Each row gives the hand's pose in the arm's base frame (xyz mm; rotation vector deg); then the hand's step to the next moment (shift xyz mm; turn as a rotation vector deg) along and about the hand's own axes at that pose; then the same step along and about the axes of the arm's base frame.
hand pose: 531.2 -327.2 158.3 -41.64 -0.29 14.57
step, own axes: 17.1 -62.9 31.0 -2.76 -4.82 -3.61
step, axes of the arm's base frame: 28.1 -20.8 63.2 -1.24 -6.47 0.70
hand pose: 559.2 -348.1 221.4 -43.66 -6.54 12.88
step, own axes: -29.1 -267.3 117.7 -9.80 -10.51 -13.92
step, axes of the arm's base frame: -7.0 -115.5 269.7 -5.27 -19.08 -2.91
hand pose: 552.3 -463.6 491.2 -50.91 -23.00 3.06
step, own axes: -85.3 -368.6 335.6 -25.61 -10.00 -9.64
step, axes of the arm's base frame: -244.5 -2.0 442.7 -21.37 -18.89 -5.93
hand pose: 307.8 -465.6 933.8 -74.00 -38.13 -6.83
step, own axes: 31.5 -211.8 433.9 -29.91 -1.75 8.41
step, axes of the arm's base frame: -236.6 342.0 247.2 -28.25 -1.14 -13.01
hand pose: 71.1 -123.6 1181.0 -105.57 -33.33 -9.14
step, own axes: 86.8 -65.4 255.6 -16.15 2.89 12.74
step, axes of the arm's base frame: 0.6 277.7 -0.3 -14.89 6.02 -13.17
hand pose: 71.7 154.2 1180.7 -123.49 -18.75 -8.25
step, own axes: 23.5 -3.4 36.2 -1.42 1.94 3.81
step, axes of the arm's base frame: 20.8 35.8 -12.6 -0.88 1.83 -4.02
